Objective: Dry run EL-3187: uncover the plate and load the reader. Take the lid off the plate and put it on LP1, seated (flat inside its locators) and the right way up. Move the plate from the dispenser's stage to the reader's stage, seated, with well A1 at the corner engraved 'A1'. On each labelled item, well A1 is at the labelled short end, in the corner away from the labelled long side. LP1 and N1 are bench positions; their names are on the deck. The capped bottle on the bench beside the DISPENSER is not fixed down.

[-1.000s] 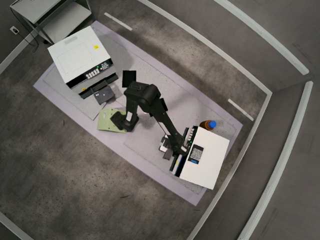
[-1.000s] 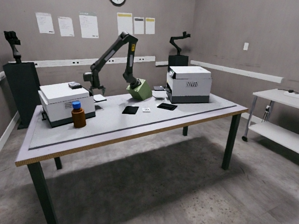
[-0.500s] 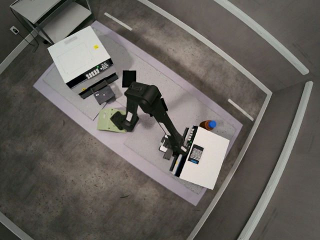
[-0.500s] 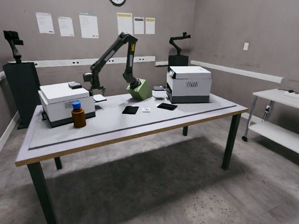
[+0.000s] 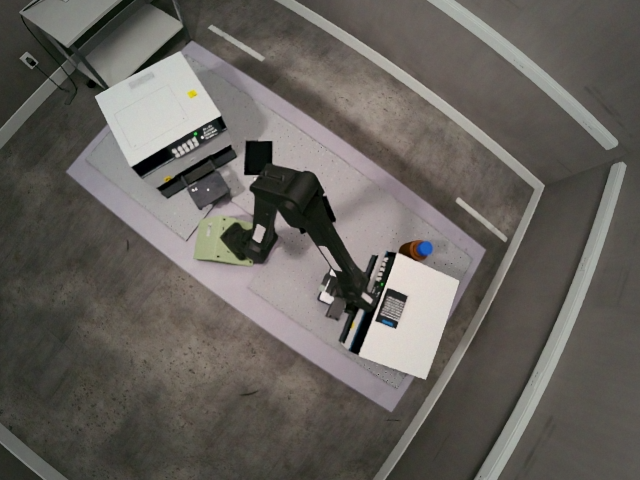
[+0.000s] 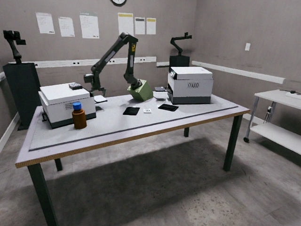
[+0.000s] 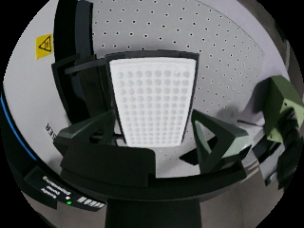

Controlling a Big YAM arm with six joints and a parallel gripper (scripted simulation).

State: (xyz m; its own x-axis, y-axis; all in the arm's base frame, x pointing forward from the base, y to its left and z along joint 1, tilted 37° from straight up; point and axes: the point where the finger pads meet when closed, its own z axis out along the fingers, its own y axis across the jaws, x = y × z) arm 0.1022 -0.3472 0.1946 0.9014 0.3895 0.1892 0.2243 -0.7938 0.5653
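The white well plate lies 10 mm below my hand. Also, from my hand: black pad (200 mm ahead, 250 mm to the left, 100 mm below); white label (170 mm ahead, 530 mm to the left, 100 mm below); brown capped bottle (330 mm ahead, 180 mm to the right, 10 mm above).
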